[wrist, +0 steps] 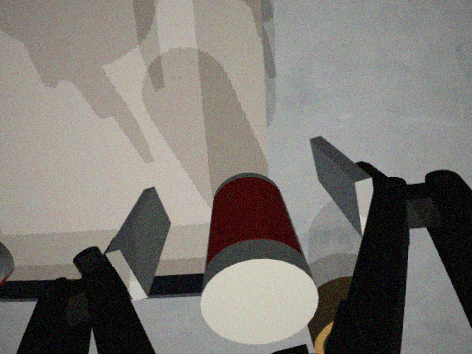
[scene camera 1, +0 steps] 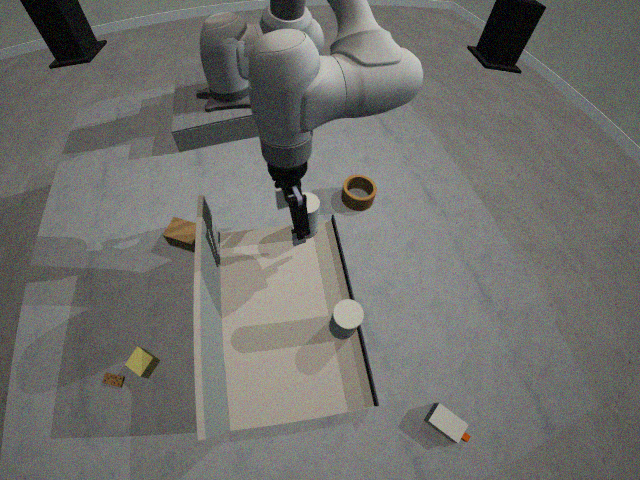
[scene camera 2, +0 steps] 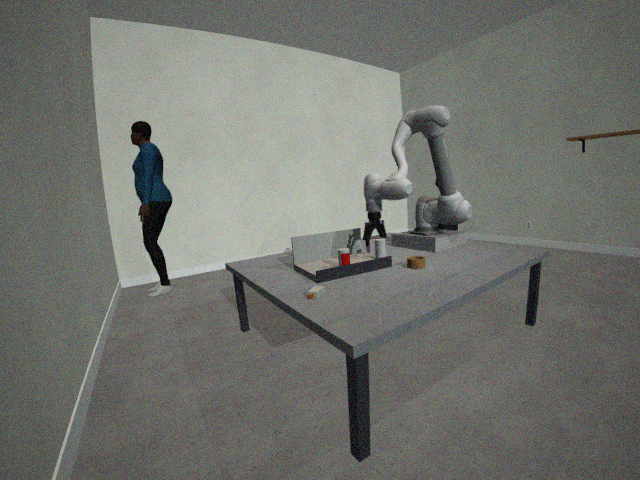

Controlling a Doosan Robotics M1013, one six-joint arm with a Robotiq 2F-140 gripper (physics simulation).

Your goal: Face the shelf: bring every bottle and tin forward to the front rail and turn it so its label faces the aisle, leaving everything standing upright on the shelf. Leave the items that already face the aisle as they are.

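Frame: origin at the arm's base, x back, y down, z right, level; centimetres.
Seen in the pictures: gripper, between the fingertips: [wrist: 236, 183] [scene camera 1: 290, 224] [scene camera 2: 375, 250]; arm's base, origin of its link: [scene camera 1: 234, 96] [scene camera 2: 427, 233].
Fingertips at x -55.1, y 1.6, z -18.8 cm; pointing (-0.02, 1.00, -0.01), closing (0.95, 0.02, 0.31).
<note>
Offsets run from my fingertips to a thing's top centre. "spot": to the spot under its first point.
The shelf [scene camera 1: 284, 382] [scene camera 2: 320, 249] [wrist: 60, 185] has a dark front rail @[dx -19.2, dy +1.5, dz -12.8 cm] [scene camera 1: 343, 266] [scene camera 2: 356, 270] [wrist: 177, 285]. One white-topped tin @[dx -24.5, dy -5.9, dz -9.9 cm] [scene camera 1: 347, 318] [scene camera 2: 344, 257] stands upright at the rail, its red label facing the aisle. The other tin @[spot: dx -1.6, dy -4.8, dz -4.9 cm] [scene camera 1: 312, 217] [scene camera 2: 381, 248] [wrist: 253, 215] stands upright near the shelf's far end. Its aisle side looks plain white in scene camera 2; its red label shows in the wrist view, facing the shelf's interior. My gripper [scene camera 1: 300, 237] [scene camera 2: 375, 240] [wrist: 236, 183] is open and empty beside this tin, its fingers apart on either side in the wrist view.
A wooden ring @[dx +13.4, dy +2.5, dz -19.7 cm] [scene camera 1: 358, 205] [scene camera 2: 416, 262] lies beyond the shelf's far end. A white box @[dx -48.5, dy +4.7, dz -30.9 cm] [scene camera 1: 447, 422] [scene camera 2: 316, 291] with an orange end lies on the aisle side. Behind the back panel lie a wooden block @[dx +1.6, dy +2.5, dz +28.1 cm] [scene camera 1: 180, 233], a yellow block @[dx -30.7, dy +3.7, dz +34.6 cm] [scene camera 1: 139, 361] and a small brick @[dx -34.5, dy +6.7, dz +42.2 cm] [scene camera 1: 113, 380].
</note>
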